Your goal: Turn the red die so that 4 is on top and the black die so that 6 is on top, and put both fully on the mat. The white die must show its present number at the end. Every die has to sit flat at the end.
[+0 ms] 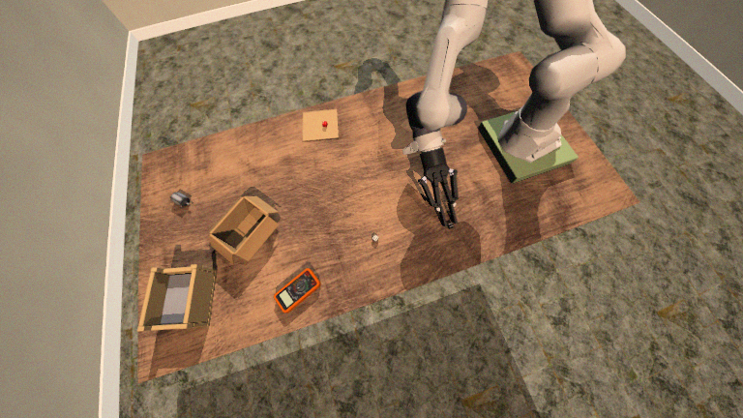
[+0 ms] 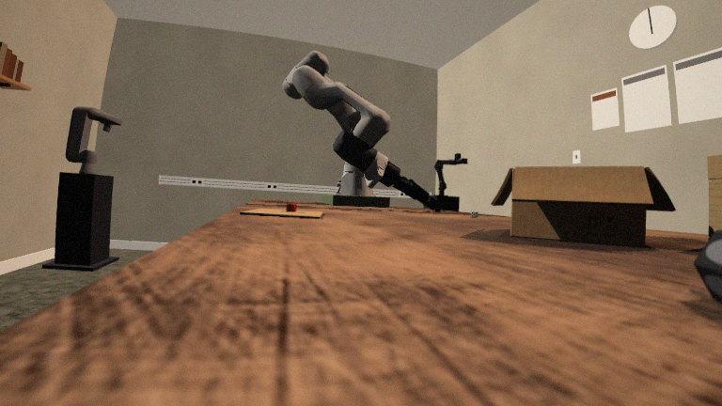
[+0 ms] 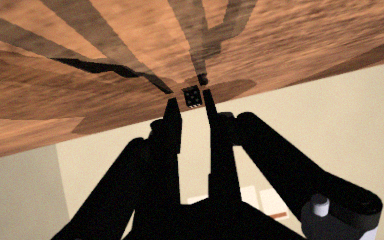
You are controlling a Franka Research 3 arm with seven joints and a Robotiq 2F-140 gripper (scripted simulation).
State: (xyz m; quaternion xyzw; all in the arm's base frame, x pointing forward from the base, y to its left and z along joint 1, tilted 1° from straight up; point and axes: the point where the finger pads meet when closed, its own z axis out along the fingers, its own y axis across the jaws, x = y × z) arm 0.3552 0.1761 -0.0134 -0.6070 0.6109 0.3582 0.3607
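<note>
Right now my hand is 3 cm to the right of the black die and 2 cm above it. From my hand the other things lie so: red die 50 cm to the right, 30 cm ahead, 2 cm below; then white die 25 cm ahead, 2 cm below; then orange multimeter 52 cm ahead, 8 cm to the left, 2 cm below.
</note>
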